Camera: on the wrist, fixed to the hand. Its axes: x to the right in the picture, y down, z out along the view.
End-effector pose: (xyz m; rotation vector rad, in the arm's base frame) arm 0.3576 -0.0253 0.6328 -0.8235 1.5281 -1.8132
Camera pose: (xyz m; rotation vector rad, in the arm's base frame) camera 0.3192 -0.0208 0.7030 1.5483 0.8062 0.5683
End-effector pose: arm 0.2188 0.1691 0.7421 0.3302 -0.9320 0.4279
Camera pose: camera 0.2836 0.1220 0.7431 1.3137 0.1100 -2.5591
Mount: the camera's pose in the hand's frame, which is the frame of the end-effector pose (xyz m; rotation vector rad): 0.0248 -0.0725 -0.0234 0.0488 0.4365 3.0850
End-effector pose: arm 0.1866 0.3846 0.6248 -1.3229 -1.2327 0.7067
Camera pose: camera 0.1969 0.3866 0.7042 1.5563 -1.7642 -1.3703
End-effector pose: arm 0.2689 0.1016 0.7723 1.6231 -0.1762 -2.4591
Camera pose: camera 0.2742 0.1669 0.7262 0.1400 -1.1541 0.3423
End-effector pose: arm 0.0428 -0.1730 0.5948 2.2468 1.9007 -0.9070
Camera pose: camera -0.0130 -0.1244 0.6256 1.8557 -2.0032 0.3350
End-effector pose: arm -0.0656 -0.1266 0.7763 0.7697 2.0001 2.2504
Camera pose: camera -0.1176 -0.1273 0.7153 -1.1518 0.4770 -0.1083
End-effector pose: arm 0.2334 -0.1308 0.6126 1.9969 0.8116 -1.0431
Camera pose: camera 0.1975 -0.0680 0.5782 0.9968 -1.8648 1.1912
